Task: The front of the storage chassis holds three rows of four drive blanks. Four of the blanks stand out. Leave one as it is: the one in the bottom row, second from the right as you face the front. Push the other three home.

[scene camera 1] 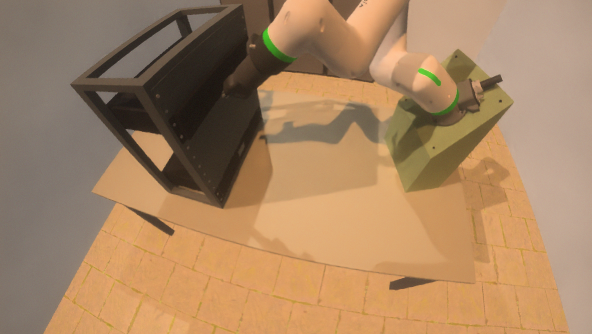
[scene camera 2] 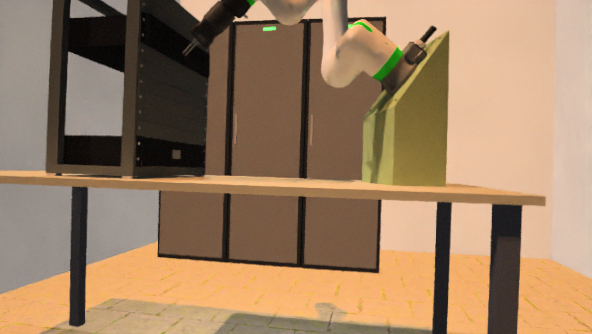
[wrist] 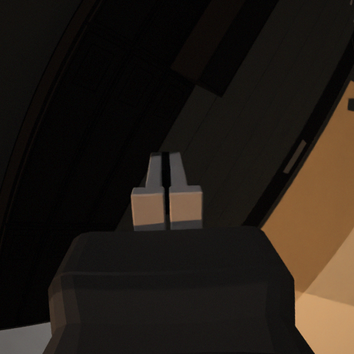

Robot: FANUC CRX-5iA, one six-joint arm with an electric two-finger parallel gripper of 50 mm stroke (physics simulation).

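Seen in the pictures: gripper, fingertip midpoint: (scene camera 1: 224, 95) (scene camera 2: 184, 53); arm's base, origin of the base link: (scene camera 1: 448, 106) (scene camera 2: 404, 78).
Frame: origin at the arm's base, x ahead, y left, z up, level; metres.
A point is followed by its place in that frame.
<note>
The storage chassis (scene camera 1: 192, 102) {x 0.632, y 0.481, z 0.105 m} (scene camera 2: 167, 42) {x 0.640, y 0.444, z 0.063 m} (wrist: 75, 130) is a dark unit in the upper part of the rack. In the wrist view its front is very dark, with faint square outlines of drive blanks (wrist: 93, 60) at the upper left. A dark block with a brownish face (wrist: 207, 42) juts out at the upper middle; I cannot tell which blank, if any, it is. My gripper (scene camera 2: 186, 51) {x 0.638, y 0.370, z 0.046 m} (wrist: 165, 170) is shut and empty, tilted down and left in front of the chassis. Contact is not visible. The rows and the standing blanks cannot be told apart.
The open-framed black rack (scene camera 1: 107, 81) {x 0.758, y 0.599, z 0.227 m} (scene camera 2: 131, 100) {x 0.637, y 0.579, z -0.141 m} stands on the table (scene camera 1: 320, 220) {x 0.268, y 0.426, z -0.361 m} (scene camera 2: 300, 187) {x 0.118, y 0.547, z -0.362 m}. Dark flat panels (scene camera 2: 170, 105) {x 0.674, y 0.385, z -0.124 m} (wrist: 240, 120) lie below the chassis. The green pedestal (scene camera 1: 425, 165) {x -0.005, y 0.150, z -0.163 m} (scene camera 2: 420, 135) {x -0.076, y 0.104, z -0.205 m} carries the arm at the right. Tall brown cabinets (scene camera 2: 267, 100) stand behind.
</note>
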